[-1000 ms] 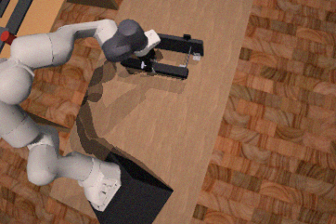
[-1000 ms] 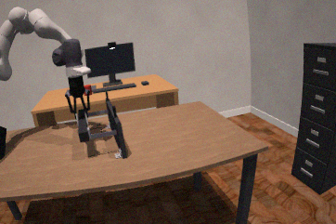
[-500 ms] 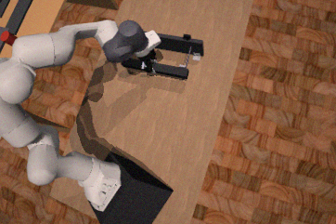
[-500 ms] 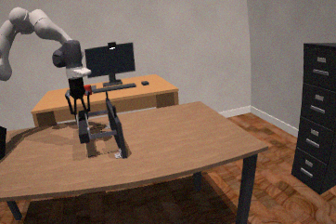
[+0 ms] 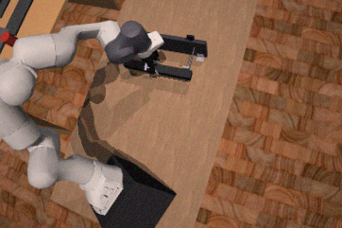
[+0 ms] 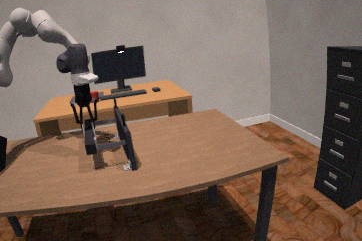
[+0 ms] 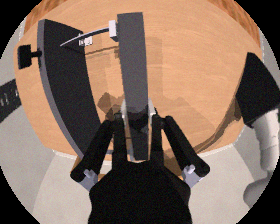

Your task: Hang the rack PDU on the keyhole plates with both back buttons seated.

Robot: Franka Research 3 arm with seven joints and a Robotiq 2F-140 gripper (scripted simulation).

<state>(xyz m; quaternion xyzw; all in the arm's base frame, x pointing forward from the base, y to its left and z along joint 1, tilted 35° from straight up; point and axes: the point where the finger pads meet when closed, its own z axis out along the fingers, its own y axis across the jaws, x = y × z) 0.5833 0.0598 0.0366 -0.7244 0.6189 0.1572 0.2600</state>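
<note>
The rack PDU lies 2 cm below my hand and 2 cm ahead of it. Also, from my hand: mounting panel (16 cm ahead, 5 cm below, 3 cm to the left).
</note>
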